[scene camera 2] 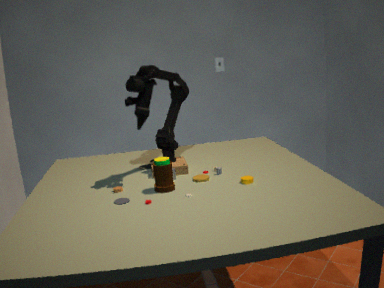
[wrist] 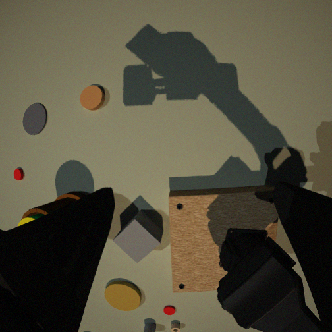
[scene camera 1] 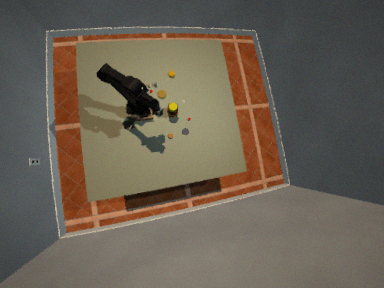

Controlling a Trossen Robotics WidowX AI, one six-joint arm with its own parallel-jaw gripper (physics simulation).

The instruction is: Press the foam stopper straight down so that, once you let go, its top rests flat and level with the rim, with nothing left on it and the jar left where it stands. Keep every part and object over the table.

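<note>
A brown jar point(scene camera 1: 173, 114) point(scene camera 2: 163, 177) point(wrist: 36, 214) stands upright on the table. At its mouth sits the stopper, seen as a yellow top point(scene camera 1: 173, 106) point(scene camera 2: 162, 159) over a green band point(scene camera 2: 162, 162) that shows above the brown wall. Whether yellow and green are one piece, I cannot tell. In the wrist view the left finger covers much of the jar. My gripper point(wrist: 196, 194) is open and empty. In scene camera 2 it hangs with its fingertips pointing down, well above the table and higher than the jar, to the jar's left in that picture.
The arm's wooden base point(scene camera 2: 180, 166) point(wrist: 192, 255) and a grey block point(wrist: 137, 240) are near the jar. Around lie an ochre disc point(scene camera 1: 161, 94) point(scene camera 2: 201, 177), an orange disc point(scene camera 1: 170, 135) point(scene camera 2: 118, 189), a dark grey disc point(scene camera 1: 185, 131) point(scene camera 2: 122, 201), a yellow disc point(scene camera 1: 171, 74) point(scene camera 2: 247, 180) and small red pieces.
</note>
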